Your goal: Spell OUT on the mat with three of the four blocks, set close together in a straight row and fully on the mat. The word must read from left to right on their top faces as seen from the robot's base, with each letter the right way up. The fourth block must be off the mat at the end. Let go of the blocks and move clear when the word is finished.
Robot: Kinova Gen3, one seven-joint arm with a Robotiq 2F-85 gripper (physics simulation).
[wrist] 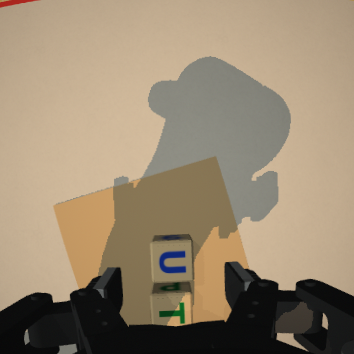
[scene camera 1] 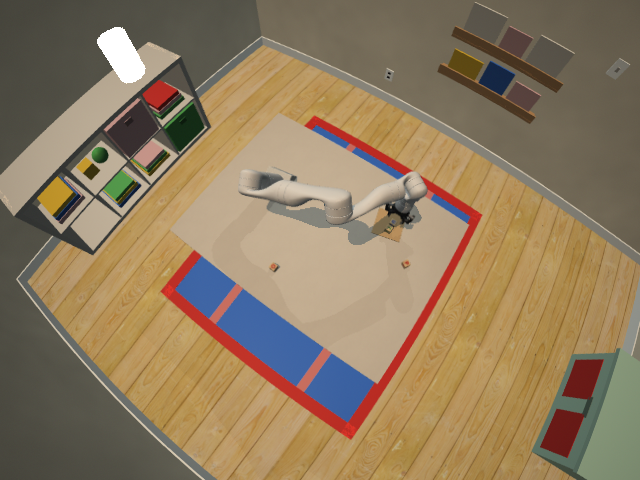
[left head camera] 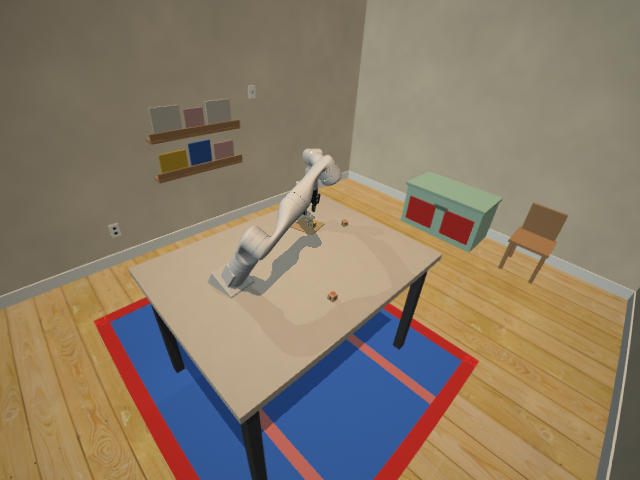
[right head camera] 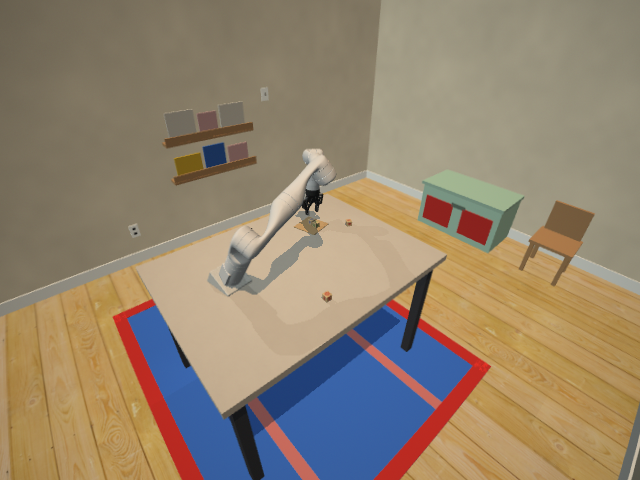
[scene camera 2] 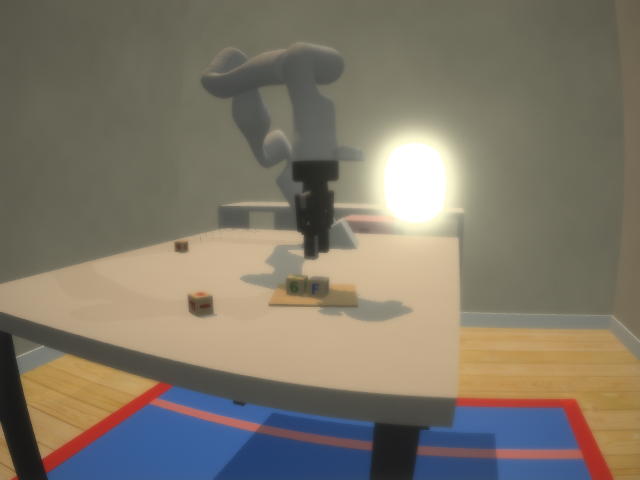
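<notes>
The U block (wrist: 172, 262) (scene camera 2: 317, 287), with a blue letter, and the T block (wrist: 171, 310) (scene camera 2: 296, 285), with a green letter, stand side by side on the tan mat (wrist: 85, 240) (scene camera 2: 341, 302) (scene camera 1: 395, 236). Seen from the base, U is left of T, both letters upright. My gripper (wrist: 173, 281) (scene camera 2: 316, 254) (right head camera: 312, 210) is open and empty, above these blocks. A red-lettered block (scene camera 2: 200, 303) (scene camera 1: 405, 264) (left head camera: 344, 222) lies off the mat. Another red-lettered block (scene camera 1: 273, 267) (left head camera: 332, 296) (right head camera: 326, 296) lies farther away on the table. Their top letters are too small to read surely.
The table (left head camera: 289, 320) carries the robot's base at its left side in the left head view. The arm reaches over the table to the mat. A grey shelf unit stands behind the base in scene camera 1's view. A green cabinet (left head camera: 454, 191) and a chair (left head camera: 532, 240) stand away from the table.
</notes>
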